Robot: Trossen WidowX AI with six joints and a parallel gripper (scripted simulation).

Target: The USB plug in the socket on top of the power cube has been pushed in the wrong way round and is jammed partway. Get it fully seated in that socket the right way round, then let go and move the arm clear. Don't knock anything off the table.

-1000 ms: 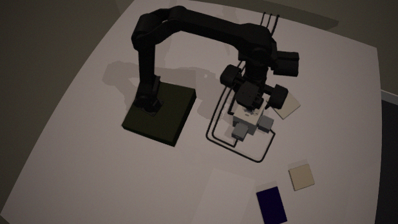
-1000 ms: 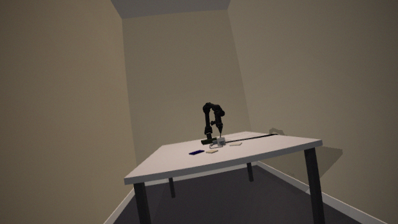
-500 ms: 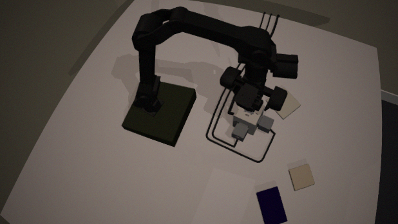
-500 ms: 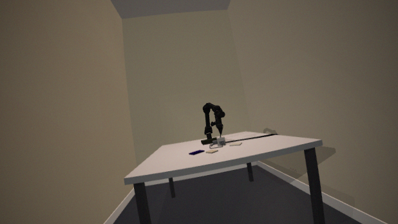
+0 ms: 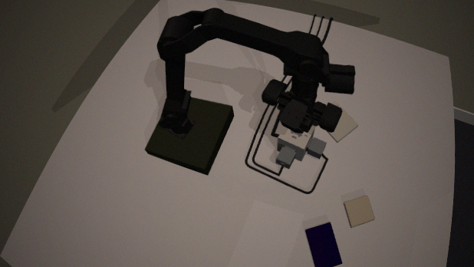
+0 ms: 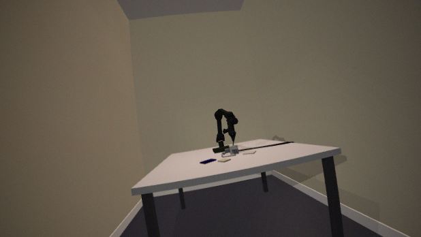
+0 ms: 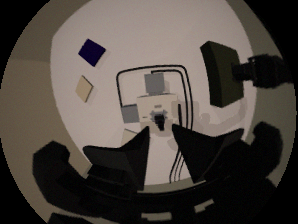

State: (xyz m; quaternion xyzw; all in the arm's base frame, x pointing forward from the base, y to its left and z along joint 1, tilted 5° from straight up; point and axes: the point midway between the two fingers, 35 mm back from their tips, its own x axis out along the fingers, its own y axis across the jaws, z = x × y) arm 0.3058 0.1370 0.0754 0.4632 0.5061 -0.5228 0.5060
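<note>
Now: the USB plug 2 cm below my gripper tip. Also, from my gripper tip: card (21 cm ahead, 23 cm to the right, 10 cm below).
</note>
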